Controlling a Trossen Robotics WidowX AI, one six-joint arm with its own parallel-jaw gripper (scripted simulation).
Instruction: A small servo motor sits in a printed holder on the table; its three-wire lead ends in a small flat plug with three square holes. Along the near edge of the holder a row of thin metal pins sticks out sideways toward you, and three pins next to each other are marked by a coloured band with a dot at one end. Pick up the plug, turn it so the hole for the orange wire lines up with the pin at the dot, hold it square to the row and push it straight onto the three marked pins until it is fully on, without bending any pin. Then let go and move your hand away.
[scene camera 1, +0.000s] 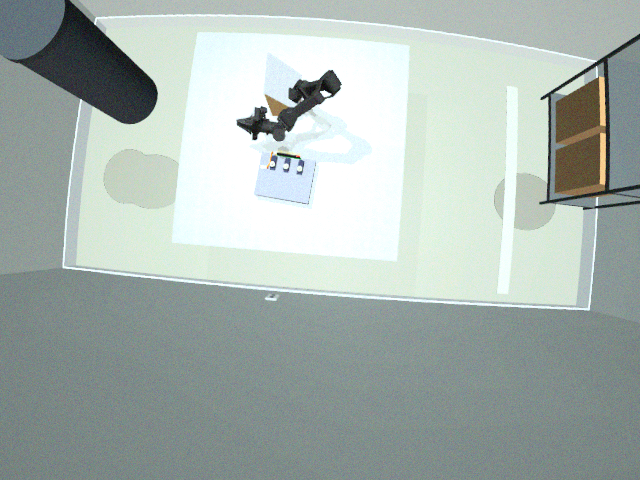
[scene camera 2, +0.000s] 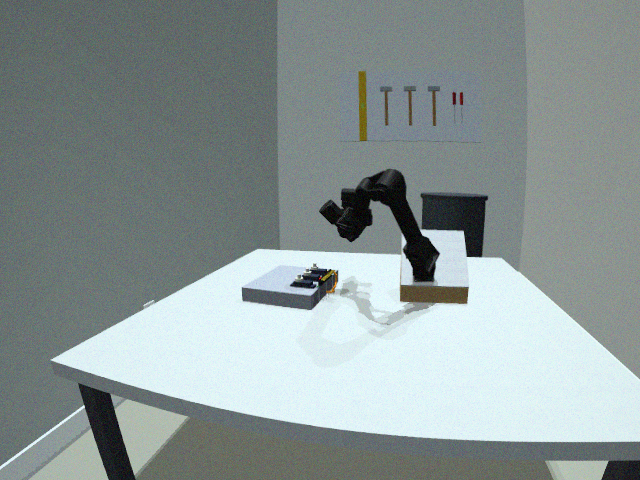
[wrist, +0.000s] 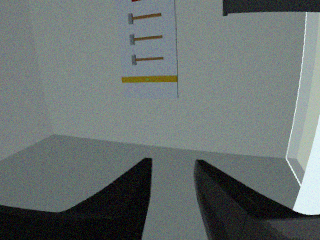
Note:
In view: my gripper (wrist: 173, 166) and a grey holder (scene camera 1: 276, 184).
The grey holder also shows in scene camera 2 (scene camera 2: 269, 289).

